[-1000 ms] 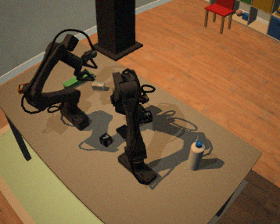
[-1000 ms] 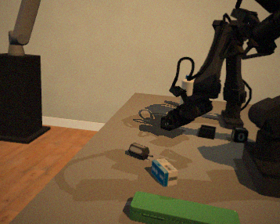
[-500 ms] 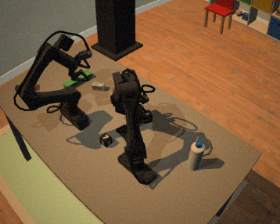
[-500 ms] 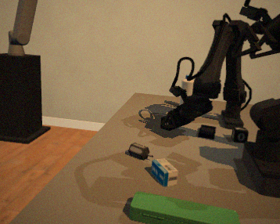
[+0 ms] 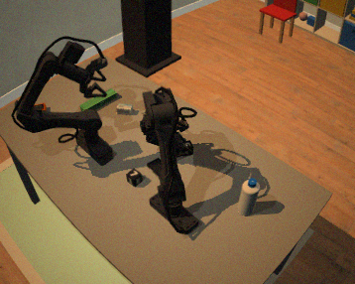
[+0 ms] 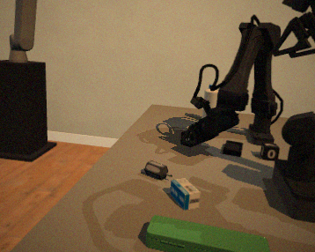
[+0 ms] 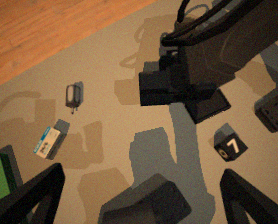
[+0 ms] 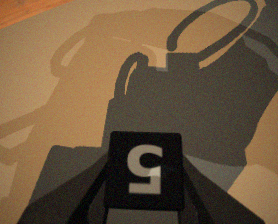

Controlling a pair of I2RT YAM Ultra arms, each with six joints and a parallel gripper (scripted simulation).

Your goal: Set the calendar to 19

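Now: the black cube 26 cm behind my right hand and 4 cm to the left of it. From my right hand the other things lie so: blue-and-white box 2 cm behind, 39 cm to the left; green box 6 cm behind, 54 cm to the left; dark grey object 6 cm ahead, 29 cm to the left.
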